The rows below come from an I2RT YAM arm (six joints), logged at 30 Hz.
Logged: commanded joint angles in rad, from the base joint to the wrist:
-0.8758, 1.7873, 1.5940, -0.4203, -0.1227, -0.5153
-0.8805, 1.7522, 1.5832, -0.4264, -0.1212, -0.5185
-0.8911, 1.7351, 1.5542, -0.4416, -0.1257, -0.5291
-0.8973, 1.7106, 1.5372, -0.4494, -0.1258, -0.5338
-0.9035, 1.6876, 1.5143, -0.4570, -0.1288, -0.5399
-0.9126, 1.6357, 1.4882, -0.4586, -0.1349, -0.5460
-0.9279, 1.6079, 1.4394, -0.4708, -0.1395, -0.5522
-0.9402, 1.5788, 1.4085, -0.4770, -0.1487, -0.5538
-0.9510, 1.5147, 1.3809, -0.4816, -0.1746, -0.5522
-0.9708, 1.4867, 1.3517, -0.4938, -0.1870, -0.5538
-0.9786, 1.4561, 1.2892, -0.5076, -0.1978, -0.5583
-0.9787, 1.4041, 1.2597, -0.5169, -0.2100, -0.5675
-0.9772, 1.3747, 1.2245, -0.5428, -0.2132, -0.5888
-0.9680, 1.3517, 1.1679, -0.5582, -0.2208, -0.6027
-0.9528, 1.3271, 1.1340, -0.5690, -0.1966, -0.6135
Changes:
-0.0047, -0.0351, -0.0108, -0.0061, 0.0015, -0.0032
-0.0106, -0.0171, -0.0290, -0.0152, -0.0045, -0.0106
-0.0062, -0.0245, -0.0170, -0.0078, -0.0001, -0.0047
-0.0062, -0.0230, -0.0229, -0.0076, -0.0030, -0.0061
-0.0091, -0.0519, -0.0261, -0.0016, -0.0061, -0.0061
-0.0153, -0.0278, -0.0488, -0.0122, -0.0046, -0.0062
-0.0123, -0.0291, -0.0309, -0.0062, -0.0092, -0.0016
-0.0108, -0.0641, -0.0276, -0.0046, -0.0259, 0.0016
-0.0198, -0.0280, -0.0292, -0.0122, -0.0124, -0.0016
-0.0078, -0.0306, -0.0625, -0.0138, -0.0108, -0.0045
-0.0001, -0.0520, -0.0295, -0.0093, -0.0122, -0.0092
0.0015, -0.0294, -0.0352, -0.0259, -0.0032, -0.0213
0.0092, -0.0230, -0.0566, -0.0154, -0.0076, -0.0139
0.0152, -0.0246, -0.0339, -0.0108, 0.0242, -0.0108

